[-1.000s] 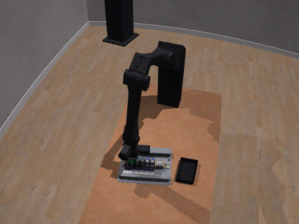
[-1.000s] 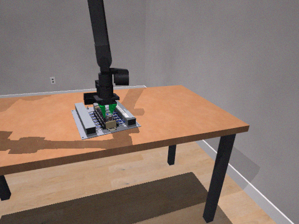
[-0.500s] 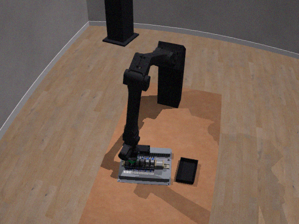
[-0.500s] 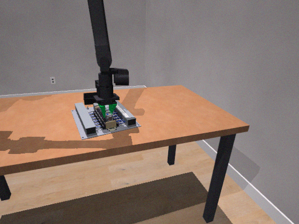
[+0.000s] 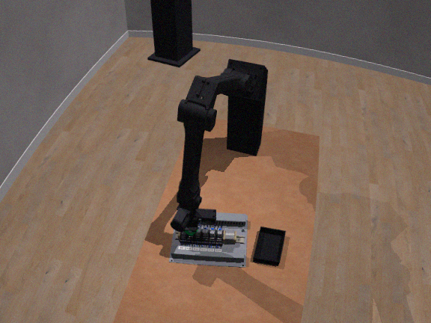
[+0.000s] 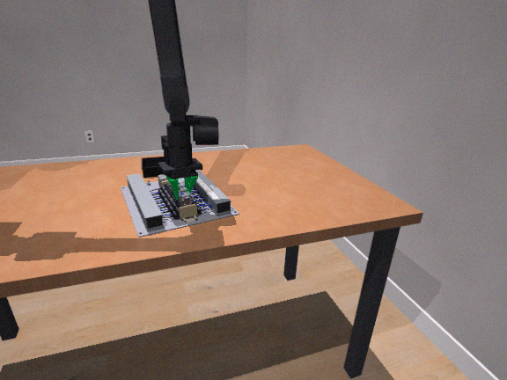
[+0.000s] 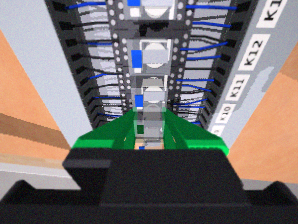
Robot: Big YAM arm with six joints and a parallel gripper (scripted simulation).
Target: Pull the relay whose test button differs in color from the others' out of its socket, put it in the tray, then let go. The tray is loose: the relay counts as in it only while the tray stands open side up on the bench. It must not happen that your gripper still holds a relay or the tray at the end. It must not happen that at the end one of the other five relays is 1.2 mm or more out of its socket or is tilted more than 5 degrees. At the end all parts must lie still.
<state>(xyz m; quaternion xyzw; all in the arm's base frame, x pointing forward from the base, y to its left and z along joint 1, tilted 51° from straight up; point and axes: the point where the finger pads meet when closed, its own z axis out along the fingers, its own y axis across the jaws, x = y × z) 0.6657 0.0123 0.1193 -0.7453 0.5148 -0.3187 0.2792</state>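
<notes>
Right now my hand is 100 mm past the black tray, 320 mm to the right of it and 30 mm above it. The rest, counted from my hand: grey relay right at my hand.
</notes>
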